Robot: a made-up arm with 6 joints.
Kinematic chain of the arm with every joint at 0, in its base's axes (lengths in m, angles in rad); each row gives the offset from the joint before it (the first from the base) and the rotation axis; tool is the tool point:
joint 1: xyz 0 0 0.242 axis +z
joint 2: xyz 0 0 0 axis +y
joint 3: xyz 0 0 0.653 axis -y
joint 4: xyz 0 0 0 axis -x
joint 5: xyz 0.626 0 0 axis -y
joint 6: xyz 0 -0.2 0 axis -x
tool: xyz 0 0 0
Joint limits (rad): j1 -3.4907..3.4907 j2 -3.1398..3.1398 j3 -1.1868..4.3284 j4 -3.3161..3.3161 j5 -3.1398..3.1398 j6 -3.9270..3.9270
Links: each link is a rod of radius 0.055 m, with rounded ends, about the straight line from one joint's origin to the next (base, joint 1, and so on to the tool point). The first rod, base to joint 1, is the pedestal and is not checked.
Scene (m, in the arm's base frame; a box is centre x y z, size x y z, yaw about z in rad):
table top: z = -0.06
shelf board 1: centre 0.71 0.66 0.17 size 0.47 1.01 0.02 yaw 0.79
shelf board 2: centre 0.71 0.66 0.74 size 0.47 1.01 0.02 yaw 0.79
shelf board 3: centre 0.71 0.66 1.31 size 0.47 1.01 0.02 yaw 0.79
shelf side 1: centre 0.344 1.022 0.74 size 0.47 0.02 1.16 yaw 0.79
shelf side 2: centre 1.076 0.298 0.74 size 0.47 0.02 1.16 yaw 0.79
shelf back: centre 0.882 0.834 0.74 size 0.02 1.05 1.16 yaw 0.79
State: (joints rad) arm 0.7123 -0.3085 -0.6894 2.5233 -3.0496 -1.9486
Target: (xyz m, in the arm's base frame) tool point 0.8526 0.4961 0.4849
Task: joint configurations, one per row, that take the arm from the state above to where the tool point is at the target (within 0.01 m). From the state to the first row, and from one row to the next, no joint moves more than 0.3 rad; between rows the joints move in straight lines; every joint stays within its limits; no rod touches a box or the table.
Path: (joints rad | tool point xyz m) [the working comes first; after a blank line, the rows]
Joints at the target: 0.3896 0.6521 -0.0229 2.3126 -3.0496 -1.9486
Straight joint move there: touches shelf board 2.

1: 0.5763 -0.0453 -0.6036 2.4339 -3.0728 -2.0179 | 0.3953 0.4382 0.6730
2: 0.4403 0.2178 -0.5178 2.3446 -3.0961 -2.0872 | 0.5748 0.4253 0.5656
3: 0.4149 0.4350 -0.2704 2.3286 -3.0728 -2.0179 | 0.7188 0.4668 0.5389
4: 0.3896 0.6521 -0.0229 2.3126 -3.0496 -1.9486 | 0.8526 0.4961 0.4849

